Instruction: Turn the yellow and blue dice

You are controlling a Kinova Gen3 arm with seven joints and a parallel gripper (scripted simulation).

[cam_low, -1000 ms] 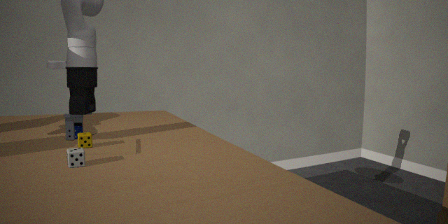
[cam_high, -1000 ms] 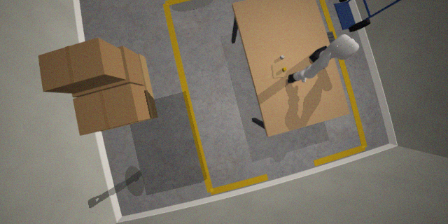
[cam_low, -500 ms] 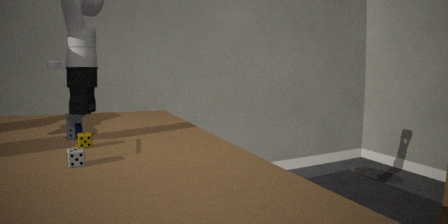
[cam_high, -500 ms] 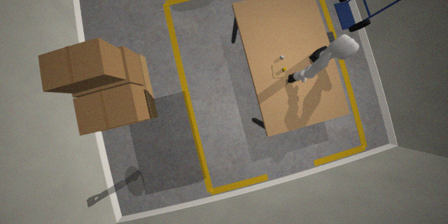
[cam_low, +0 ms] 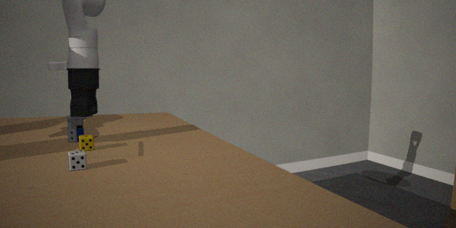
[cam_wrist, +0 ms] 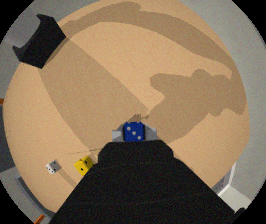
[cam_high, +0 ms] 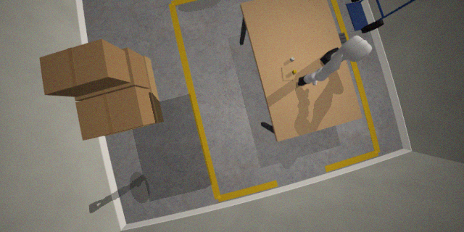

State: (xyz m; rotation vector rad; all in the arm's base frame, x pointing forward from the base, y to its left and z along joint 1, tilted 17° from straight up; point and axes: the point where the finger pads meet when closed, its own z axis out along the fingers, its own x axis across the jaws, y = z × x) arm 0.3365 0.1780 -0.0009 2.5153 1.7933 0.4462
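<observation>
The yellow die is 40 mm ahead of my hand and 120 mm to the right of it. Round my hand: white die 30 mm ahead, 250 mm to the right; tan mat 80 mm ahead, 120 mm to the right, 20 mm below; blue die right at my hand.
</observation>
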